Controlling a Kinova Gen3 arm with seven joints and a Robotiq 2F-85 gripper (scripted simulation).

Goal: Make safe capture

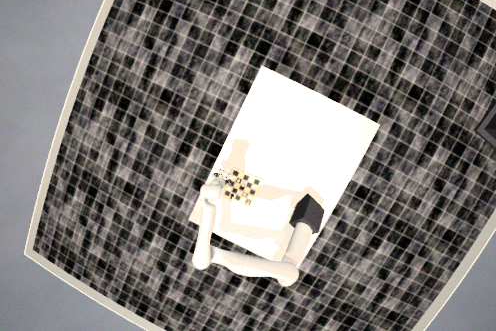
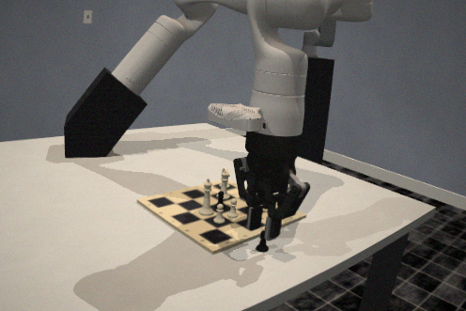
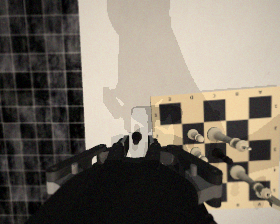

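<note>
The tall white piece is 130 mm behind my hand, 30 mm to the right of it and 10 mm below it. Also, from my hand: tall black piece 120 mm behind, 90 mm to the left, 10 mm below; then board 140 mm behind, 40 mm below.
</note>
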